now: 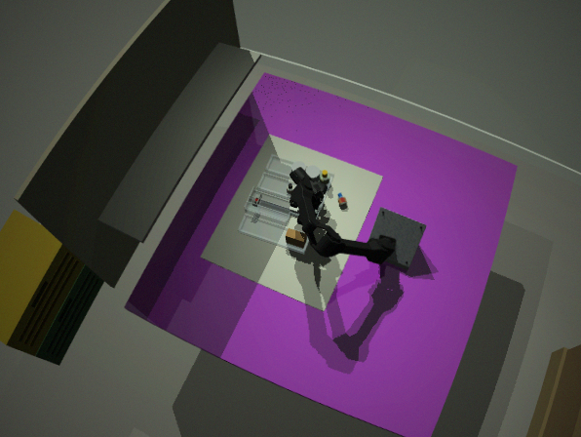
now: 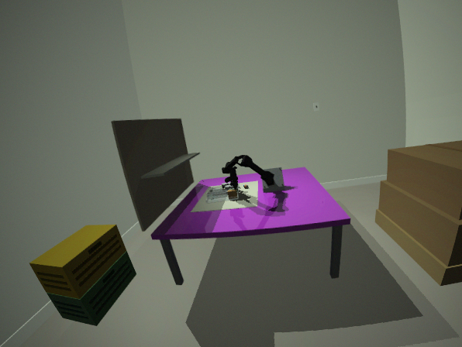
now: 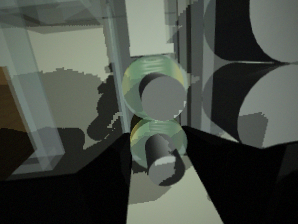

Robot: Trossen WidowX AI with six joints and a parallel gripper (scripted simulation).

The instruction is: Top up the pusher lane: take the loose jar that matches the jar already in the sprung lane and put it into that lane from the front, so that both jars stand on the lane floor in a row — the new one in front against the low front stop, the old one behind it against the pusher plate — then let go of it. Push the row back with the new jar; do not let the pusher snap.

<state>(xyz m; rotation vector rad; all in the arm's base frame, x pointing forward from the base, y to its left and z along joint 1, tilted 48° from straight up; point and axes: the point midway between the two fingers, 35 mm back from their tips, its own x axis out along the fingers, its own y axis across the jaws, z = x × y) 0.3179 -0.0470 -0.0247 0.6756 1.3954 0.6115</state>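
Now: gripper tip 13 cm to the right of the brown box, 2 cm short of it and 1 cm below it.
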